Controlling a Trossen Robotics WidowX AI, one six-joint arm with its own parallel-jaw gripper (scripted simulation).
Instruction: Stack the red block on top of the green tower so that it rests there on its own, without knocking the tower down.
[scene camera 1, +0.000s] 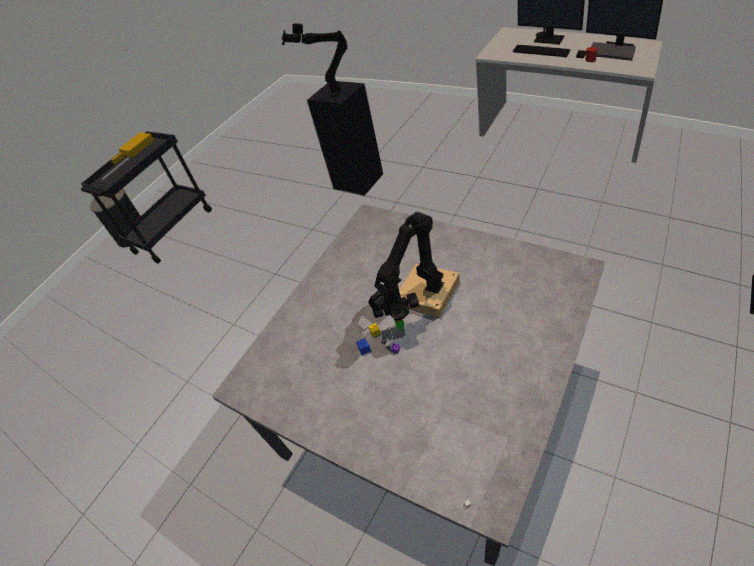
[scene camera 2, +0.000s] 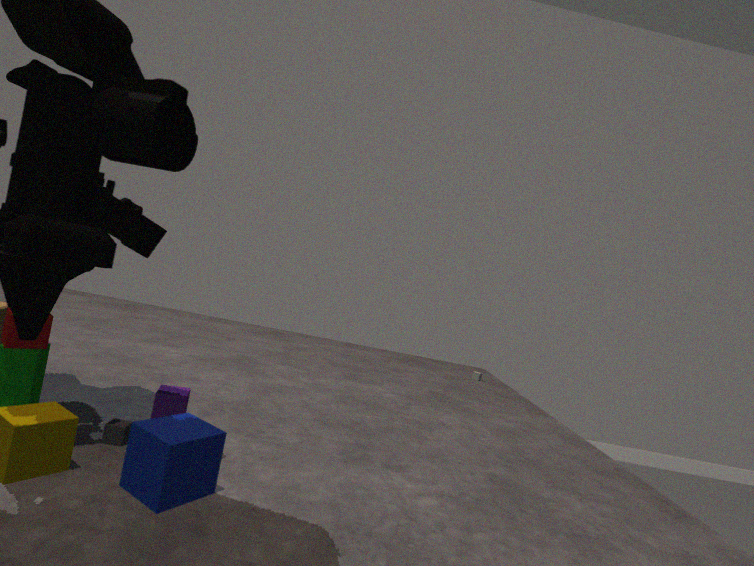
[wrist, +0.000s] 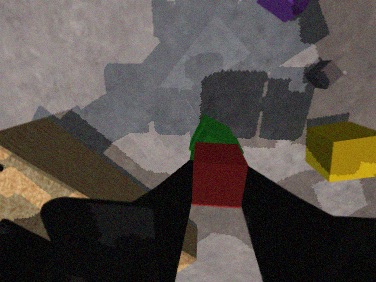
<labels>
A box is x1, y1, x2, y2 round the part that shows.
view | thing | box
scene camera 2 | my gripper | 0, 139, 166, 339
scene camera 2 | blue block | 119, 412, 226, 513
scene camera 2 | small purple block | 151, 385, 190, 417
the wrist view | my gripper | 32, 160, 375, 281
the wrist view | red block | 192, 142, 247, 208
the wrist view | small dark piece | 304, 60, 343, 88
</labels>
